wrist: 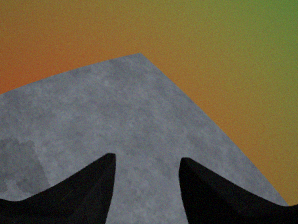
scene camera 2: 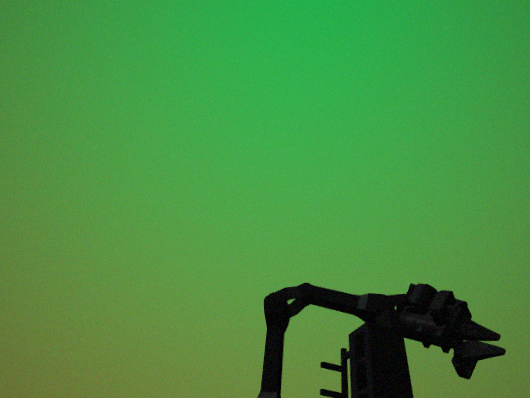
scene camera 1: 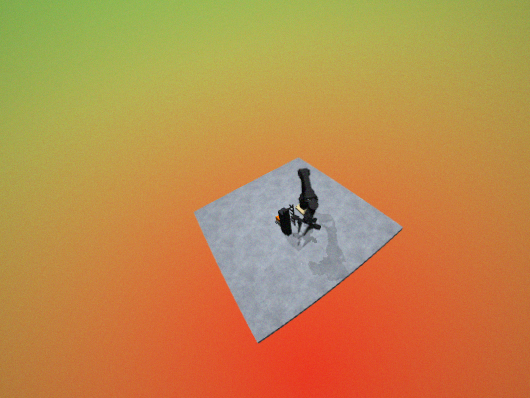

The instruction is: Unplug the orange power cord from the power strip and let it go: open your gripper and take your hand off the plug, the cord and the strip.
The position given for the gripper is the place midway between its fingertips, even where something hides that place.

In view: the gripper (scene camera 2: pixel 502 344).
The gripper shows as well in the wrist view (wrist: pixel 148 164).
